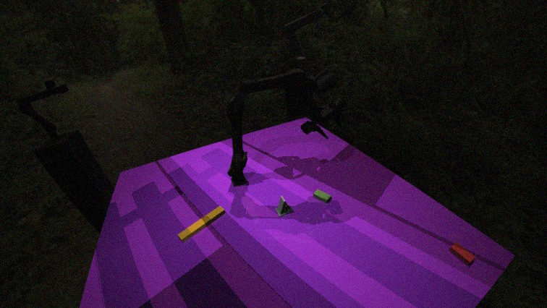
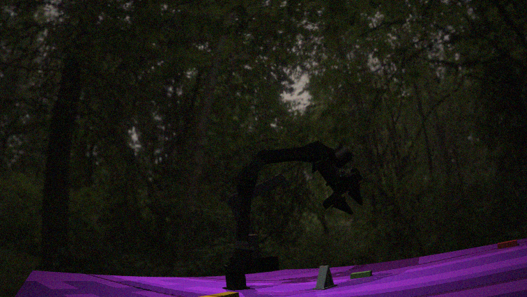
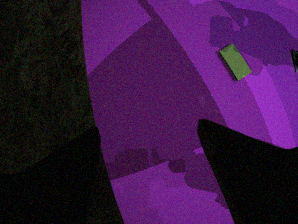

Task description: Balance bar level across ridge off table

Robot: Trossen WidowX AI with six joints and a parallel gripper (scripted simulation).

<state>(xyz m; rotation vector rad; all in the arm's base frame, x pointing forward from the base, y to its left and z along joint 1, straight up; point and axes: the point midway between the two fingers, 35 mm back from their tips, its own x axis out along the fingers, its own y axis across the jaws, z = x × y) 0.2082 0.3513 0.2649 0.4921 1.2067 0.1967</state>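
Right now my gripper tip is 3 cm past the yellow bar, 57 cm to the left of it and 23 cm above it. The rest, counted from my gripper tip: red block 52 cm ahead, 13 cm to the left, 23 cm below; green block 6 cm ahead, 9 cm to the right, 23 cm below.
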